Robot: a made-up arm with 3 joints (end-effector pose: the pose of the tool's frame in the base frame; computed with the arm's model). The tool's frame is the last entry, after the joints. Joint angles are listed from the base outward.
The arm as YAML. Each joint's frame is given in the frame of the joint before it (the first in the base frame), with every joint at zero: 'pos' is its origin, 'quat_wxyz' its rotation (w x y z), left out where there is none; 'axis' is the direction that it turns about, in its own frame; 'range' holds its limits. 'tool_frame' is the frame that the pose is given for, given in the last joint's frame.
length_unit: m
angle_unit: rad
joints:
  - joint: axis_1
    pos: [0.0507, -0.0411, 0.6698]
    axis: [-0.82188, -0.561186, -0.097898]
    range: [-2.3, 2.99]
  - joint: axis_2
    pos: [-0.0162, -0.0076, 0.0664]
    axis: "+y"
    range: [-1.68, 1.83]
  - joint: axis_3
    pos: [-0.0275, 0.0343, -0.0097]
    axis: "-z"
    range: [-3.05, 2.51]
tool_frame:
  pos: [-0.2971, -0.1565, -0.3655]
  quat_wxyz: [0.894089, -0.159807, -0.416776, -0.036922]
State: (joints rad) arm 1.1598 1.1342 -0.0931
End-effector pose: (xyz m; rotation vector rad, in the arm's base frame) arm -0.4861 -0.0770 0.5848 -1.1896 -0.3354 -0.1654
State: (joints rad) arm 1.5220 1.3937 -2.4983
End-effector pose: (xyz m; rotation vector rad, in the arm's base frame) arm -0.0482 -0.4245 0.4612 0.3788 0.0209 1.2795
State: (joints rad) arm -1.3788 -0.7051 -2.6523
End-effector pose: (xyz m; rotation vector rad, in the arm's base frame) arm 0.3862 0.2017 0.4631 1.3417 -1.9661 1.5539
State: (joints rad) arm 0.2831 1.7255 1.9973
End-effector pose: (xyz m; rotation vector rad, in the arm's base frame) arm -0.3337 0.3539 0.6908 -2.3773 0.6582 -0.7381
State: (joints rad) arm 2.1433 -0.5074 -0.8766
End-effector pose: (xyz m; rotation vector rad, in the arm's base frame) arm -0.0408 -0.2126 1.0637 -2.3390 -1.2275 1.6865
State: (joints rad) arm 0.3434 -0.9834 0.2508
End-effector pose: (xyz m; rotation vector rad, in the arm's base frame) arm 0.2260 -0.2130 0.2920 -0.4561 -2.0390 -0.3418
